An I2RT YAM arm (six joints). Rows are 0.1 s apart.
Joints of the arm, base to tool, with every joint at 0 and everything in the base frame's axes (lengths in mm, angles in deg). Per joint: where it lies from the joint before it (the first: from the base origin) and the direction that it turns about. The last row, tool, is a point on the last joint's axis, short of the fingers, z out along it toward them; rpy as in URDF.
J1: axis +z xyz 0 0 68
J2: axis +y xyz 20 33.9 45.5
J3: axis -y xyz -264 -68.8 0
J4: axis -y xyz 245 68.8 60
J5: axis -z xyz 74 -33.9 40.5
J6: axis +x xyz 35.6 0 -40.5
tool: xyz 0 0 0 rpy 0 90 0
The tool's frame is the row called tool.
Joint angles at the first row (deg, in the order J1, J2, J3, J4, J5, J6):
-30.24 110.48 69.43 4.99 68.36 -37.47
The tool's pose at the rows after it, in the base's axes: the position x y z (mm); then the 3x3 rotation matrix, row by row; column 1 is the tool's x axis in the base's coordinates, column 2 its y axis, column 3 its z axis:
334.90 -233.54 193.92; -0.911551 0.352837 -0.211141; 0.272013 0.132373 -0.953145; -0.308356 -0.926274 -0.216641
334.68 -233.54 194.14; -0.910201 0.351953 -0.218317; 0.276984 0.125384 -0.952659; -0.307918 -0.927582 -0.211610
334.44 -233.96 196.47; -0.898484 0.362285 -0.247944; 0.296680 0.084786 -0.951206; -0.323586 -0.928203 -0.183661
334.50 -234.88 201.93; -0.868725 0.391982 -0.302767; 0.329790 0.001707 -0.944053; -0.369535 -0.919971 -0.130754
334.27 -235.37 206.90; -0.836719 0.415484 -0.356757; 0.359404 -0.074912 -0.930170; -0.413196 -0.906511 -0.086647
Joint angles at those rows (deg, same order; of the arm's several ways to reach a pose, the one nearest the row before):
-30.24 110.48 69.43 5.00 68.40 -37.50
-30.24 110.48 69.43 5.04 68.90 -37.50
-30.24 110.48 69.43 6.31 71.20 -37.50
-30.24 110.48 69.43 9.61 75.48 -37.50
-30.24 110.48 69.43 12.64 79.50 -37.49

